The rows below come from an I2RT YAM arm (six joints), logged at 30 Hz.
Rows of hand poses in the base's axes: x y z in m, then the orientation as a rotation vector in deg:
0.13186, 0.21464, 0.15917, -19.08, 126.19, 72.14
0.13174, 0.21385, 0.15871, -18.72, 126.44, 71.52
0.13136, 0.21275, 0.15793, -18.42, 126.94, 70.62
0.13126, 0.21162, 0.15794, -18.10, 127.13, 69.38
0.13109, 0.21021, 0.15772, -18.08, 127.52, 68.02
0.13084, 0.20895, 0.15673, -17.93, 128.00, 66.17
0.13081, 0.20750, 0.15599, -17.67, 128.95, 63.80
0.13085, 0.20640, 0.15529, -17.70, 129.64, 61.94
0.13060, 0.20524, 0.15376, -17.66, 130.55, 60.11
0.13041, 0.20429, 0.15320, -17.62, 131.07, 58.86
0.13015, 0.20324, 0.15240, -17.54, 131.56, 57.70
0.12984, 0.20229, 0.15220, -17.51, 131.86, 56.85
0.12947, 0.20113, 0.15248, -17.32, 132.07, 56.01
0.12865, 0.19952, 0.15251, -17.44, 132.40, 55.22
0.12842, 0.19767, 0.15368, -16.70, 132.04, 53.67
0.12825, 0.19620, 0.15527, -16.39, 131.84, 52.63
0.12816, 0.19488, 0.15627, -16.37, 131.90, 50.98
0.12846, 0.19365, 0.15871, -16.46, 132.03, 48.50
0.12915, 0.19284, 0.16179, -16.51, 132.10, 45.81
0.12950, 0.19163, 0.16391, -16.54, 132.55, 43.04
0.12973, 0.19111, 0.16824, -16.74, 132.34, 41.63
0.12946, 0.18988, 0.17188, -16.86, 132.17, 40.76
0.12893, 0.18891, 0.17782, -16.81, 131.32, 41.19
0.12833, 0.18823, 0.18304, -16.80, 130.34, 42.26
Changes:
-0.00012, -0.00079, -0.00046, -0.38, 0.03, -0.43
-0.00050, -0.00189, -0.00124, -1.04, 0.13, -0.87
-0.00060, -0.00302, -0.00123, -1.76, -0.14, -1.54
-0.00077, -0.00443, -0.00145, -2.71, -0.38, -2.00
-0.00102, -0.00569, -0.00244, -3.96, -0.70, -2.72
-0.00105, -0.00714, -0.00318, -5.69, -0.80, -3.58
-0.00101, -0.00824, -0.00388, -7.09, -0.96, -4.11
-0.00126, -0.00940, -0.00541, -8.55, -0.89, -4.60
-0.00145, -0.01035, -0.00597, -9.51, -0.92, -4.96
-0.00171, -0.01140, -0.00677, -10.39, -0.91, -5.33
-0.00202, -0.01235, -0.00697, -11.01, -0.96, -5.59
-0.00239, -0.01351, -0.00669, -11.57, -1.04, -5.97
-0.00321, -0.01512, -0.00666, -12.21, -1.07, -6.10
-0.00344, -0.01697, -0.00549, -12.84, -1.71, -7.28
-0.00361, -0.01844, -0.00390, -13.33, -2.15, -7.93
-0.00370, -0.01976, -0.00290, -14.37, -2.65, -8.54
-0.00340, -0.02099, -0.00046, -15.99, -3.39, -9.35
-0.00271, -0.02180, 0.00262, -17.72, -4.21, -10.28
-0.00236, -0.02301, 0.00474, -19.67, -4.69, -11.11
-0.00213, -0.02353, 0.00907, -20.54, -5.35, -11.54
-0.00240, -0.02476, 0.01271, -21.06, -5.79, -11.81
-0.00293, -0.02573, 0.01865, -20.45, -6.38, -11.95
-0.00353, -0.02641, 0.02387, -19.38, -6.90, -11.87

